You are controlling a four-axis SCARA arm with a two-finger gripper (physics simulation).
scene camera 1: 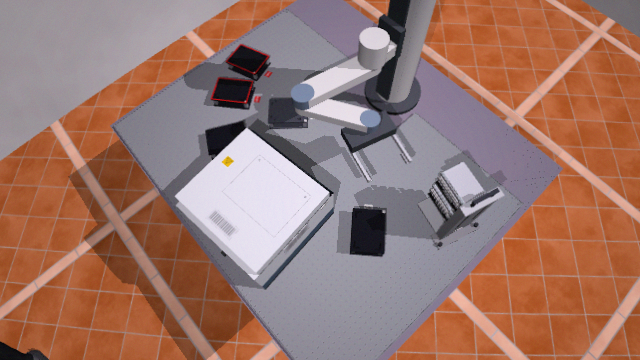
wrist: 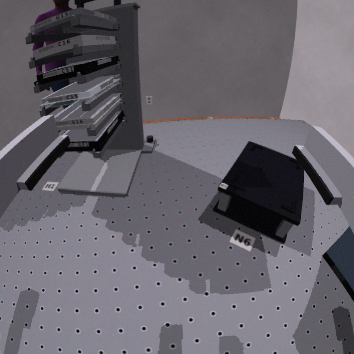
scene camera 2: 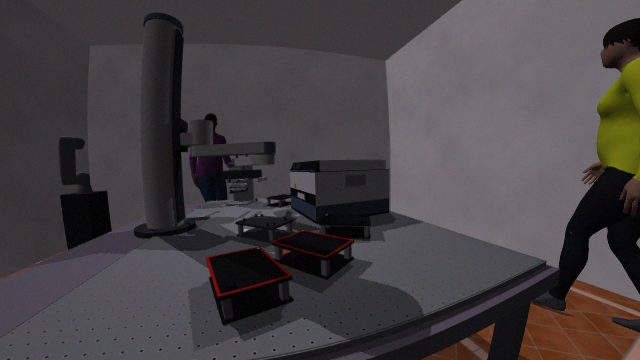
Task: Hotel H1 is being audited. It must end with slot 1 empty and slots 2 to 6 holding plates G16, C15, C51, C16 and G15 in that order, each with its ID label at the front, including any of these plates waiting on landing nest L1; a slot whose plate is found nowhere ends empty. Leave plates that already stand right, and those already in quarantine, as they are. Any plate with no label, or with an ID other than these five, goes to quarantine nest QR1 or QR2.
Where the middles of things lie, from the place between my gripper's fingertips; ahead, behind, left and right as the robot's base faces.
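White instrument (scene camera 1: 261,279): 42 cm ahead of my hand, 23 cm to the right of it, 7 cm below it.
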